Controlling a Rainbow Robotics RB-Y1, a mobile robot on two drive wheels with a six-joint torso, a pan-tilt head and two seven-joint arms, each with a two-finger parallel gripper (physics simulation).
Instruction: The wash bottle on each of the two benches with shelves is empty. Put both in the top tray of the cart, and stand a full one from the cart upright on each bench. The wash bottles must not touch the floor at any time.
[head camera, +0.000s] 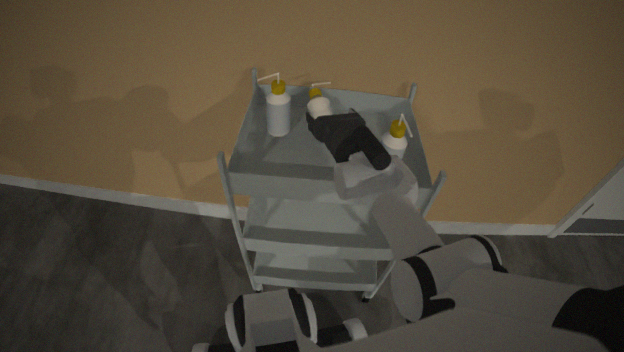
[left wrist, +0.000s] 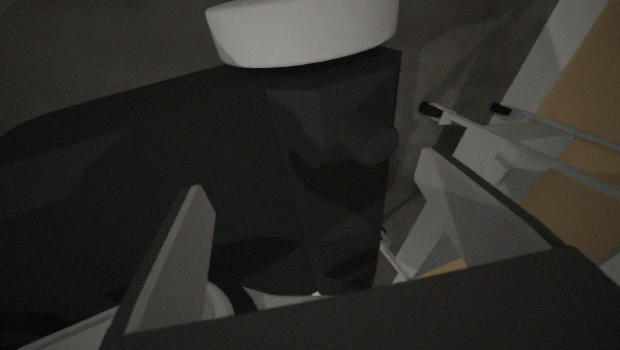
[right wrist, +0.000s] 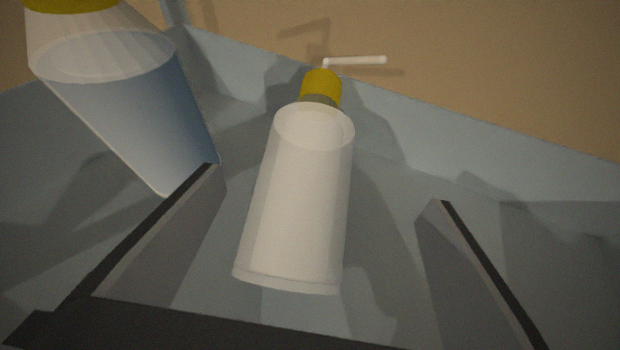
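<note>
A white, empty-looking wash bottle with a yellow cap is tilted in the cart's top tray, its cap towards the back wall; whether its base touches the tray is unclear. My right gripper is open, its fingers spread on either side of the bottle's lower part. A filled wash bottle stands upright at the tray's left. Another wash bottle stands at the right, partly hidden by my arm. The cart stands by the wall. My left gripper is open and empty. Neither bench shows.
The tan wall rises behind the cart, with a pale baseboard above the dark floor. Two lower trays hang under the top one. A pale door or panel shows at the right edge. Cart posts show beside my left gripper.
</note>
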